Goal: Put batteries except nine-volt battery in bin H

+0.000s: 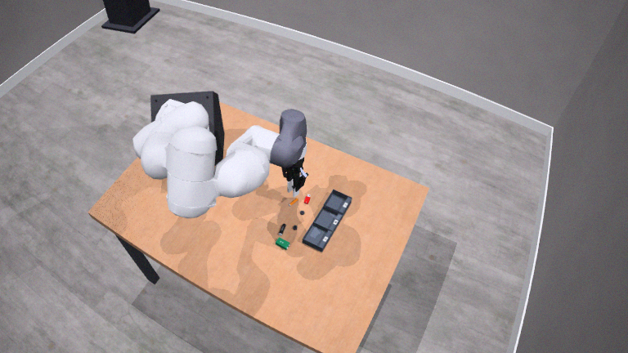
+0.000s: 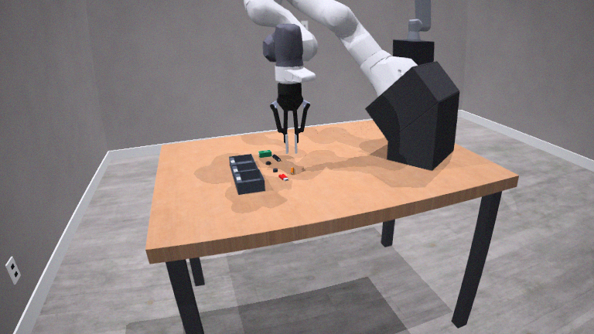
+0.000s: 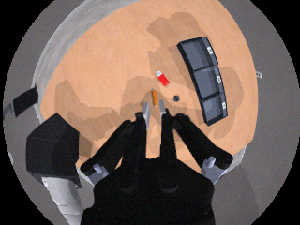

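Right now my hand is 10 cm above the orange battery. The rest, counted from my hand: black cylindrical battery: 13 cm to the right, 10 cm below; green flat board: 4 cm ahead, 19 cm to the right, 10 cm below.
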